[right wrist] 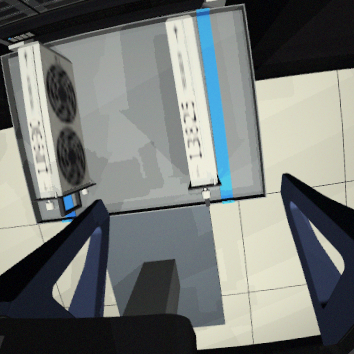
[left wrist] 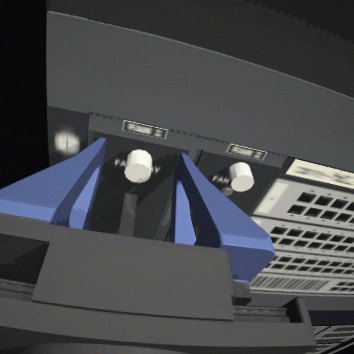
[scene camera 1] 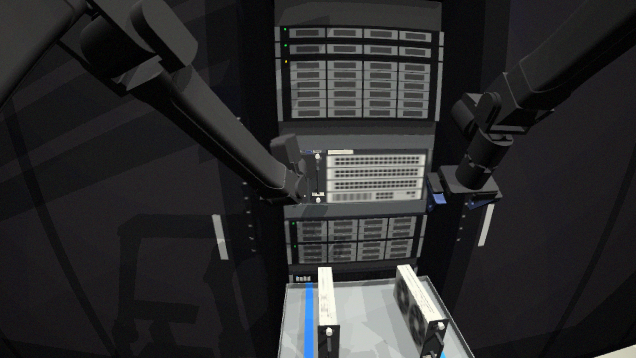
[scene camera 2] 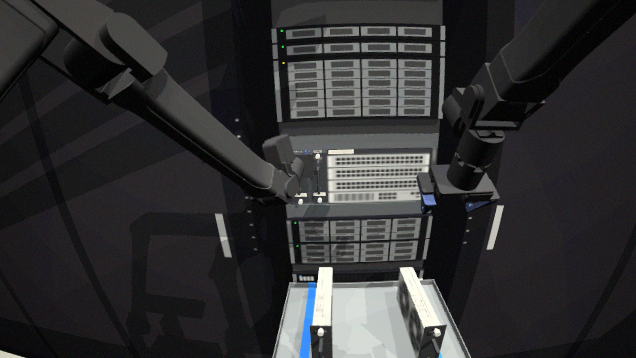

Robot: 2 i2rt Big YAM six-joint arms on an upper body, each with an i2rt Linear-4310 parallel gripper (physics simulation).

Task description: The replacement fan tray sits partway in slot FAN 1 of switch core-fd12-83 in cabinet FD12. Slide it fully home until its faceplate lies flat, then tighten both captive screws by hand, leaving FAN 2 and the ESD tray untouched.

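Observation:
The FAN 1 tray (left wrist: 112, 202) is a dark faceplate in the left wrist view, with a pale upper captive screw (left wrist: 138, 166) and a grey handle (left wrist: 128, 215). Its lower screw (scene camera 2: 300, 201) shows in scene camera 2. Whether the faceplate lies flat is unclear. My left gripper (left wrist: 141, 154) is open, its blue fingertips on either side of the upper screw with gaps at both sides; its own arm hides it in the scene views. FAN 2's upper screw (left wrist: 241, 176) (scene camera 1: 317, 156) (scene camera 2: 317, 156) is right of the fingers. My right gripper (scene camera 1: 457, 200) (scene camera 2: 453, 202) (right wrist: 190, 194) is wide open and empty.
The ESD tray (scene camera 1: 367, 305) (scene camera 2: 367, 305) (right wrist: 135, 100) stands below the rack, holding two upright fan modules (scene camera 1: 326, 295) (scene camera 1: 412, 300) and a blue strip (scene camera 1: 309, 320). White line cards (scene camera 1: 376, 173) (scene camera 2: 377, 173) fill the switch right of FAN 2. Servers (scene camera 1: 345, 95) sit above.

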